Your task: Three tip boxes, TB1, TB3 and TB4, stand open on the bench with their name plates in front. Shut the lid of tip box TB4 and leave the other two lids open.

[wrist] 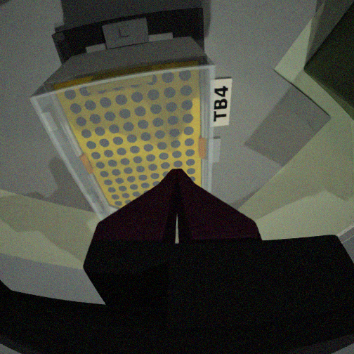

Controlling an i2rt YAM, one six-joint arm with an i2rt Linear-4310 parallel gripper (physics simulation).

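Observation:
Tip box TB4 shows left of centre, with a yellow rack full of round grey holes inside clear walls. Clear plastic edges outline the rack on its sides and top; I cannot tell from this angle whether the lid is fully down. The name plate TB4 lies beside the box's right side. My gripper is shut, with nothing between its dark red fingertips, and in the view it overlaps the lower right part of the box. It hides the lower right corner. Tip boxes TB1 and TB3 do not show as readable names.
A black part with a grey block shows behind the box at the top. A dark green object stands at the upper right. Pale angular patches and shadows cross the bench at the right and lower left.

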